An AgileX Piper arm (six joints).
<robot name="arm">
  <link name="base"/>
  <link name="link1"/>
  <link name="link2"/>
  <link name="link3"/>
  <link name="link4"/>
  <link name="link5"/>
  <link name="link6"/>
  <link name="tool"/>
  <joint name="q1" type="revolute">
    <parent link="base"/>
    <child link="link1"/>
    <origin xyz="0 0 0.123" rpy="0 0 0"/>
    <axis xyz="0 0 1"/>
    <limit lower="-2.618" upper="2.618"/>
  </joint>
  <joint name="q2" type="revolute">
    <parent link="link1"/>
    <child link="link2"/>
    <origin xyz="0 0 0" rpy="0 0 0"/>
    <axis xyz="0 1 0"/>
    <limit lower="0" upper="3.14"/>
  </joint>
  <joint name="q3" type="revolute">
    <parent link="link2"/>
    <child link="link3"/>
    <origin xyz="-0.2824 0 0.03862" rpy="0 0 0"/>
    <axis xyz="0 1 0"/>
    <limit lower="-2.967" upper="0"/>
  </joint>
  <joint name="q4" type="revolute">
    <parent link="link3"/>
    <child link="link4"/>
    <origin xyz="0.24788 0 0.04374" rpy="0 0 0"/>
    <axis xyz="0.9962 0 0.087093"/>
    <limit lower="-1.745" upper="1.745"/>
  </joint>
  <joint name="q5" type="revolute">
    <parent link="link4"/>
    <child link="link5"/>
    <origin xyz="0 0 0" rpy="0 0 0"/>
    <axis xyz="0 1 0"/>
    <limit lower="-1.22" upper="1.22"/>
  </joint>
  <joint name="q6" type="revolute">
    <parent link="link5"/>
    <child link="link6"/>
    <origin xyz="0.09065 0 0.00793" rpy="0 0 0"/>
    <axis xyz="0.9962 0 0.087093"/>
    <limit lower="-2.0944" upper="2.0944"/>
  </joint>
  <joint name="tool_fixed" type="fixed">
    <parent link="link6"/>
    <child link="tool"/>
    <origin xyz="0 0 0" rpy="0 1.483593 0"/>
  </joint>
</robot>
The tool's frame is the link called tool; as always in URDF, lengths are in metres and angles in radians.
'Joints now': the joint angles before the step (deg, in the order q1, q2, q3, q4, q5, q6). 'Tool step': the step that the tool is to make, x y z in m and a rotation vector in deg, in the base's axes. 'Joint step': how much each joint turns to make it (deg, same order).
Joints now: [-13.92 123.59 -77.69 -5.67 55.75 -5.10]
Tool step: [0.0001 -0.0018 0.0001 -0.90 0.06 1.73]
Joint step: [0.00 0.01 -0.01 -1.32 -0.23 -0.86]
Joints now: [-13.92 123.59 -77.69 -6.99 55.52 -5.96]
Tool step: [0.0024 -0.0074 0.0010 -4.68 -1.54 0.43]
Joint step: [0.00 -0.07 0.00 -5.44 -2.12 3.44]
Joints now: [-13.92 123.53 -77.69 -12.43 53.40 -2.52]
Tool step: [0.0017 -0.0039 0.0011 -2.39 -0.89 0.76]
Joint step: [-0.01 -0.05 -0.07 -2.92 -1.09 1.37]
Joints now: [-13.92 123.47 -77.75 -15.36 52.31 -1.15]
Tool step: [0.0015 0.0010 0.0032 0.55 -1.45 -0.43]
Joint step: [-0.01 -0.52 0.00 0.98 -0.80 -0.06]
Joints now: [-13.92 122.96 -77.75 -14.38 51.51 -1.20]
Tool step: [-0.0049 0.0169 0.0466 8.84 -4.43 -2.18]
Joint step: [0.00 -7.16 -0.01 12.49 4.36 -5.79]
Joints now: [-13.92 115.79 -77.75 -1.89 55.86 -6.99]
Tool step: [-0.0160 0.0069 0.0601 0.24 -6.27 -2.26]
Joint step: [0.06 -9.74 0.74 1.89 2.99 1.37]
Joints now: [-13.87 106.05 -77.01 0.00 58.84 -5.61]
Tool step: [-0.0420 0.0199 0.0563 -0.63 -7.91 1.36]
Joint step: [1.33 -14.04 6.08 1.37 0.12 -0.52]
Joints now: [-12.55 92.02 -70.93 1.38 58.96 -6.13]
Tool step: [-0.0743 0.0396 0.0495 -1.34 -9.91 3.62]
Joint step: [5.52 -20.10 9.91 -0.35 0.17 2.08]
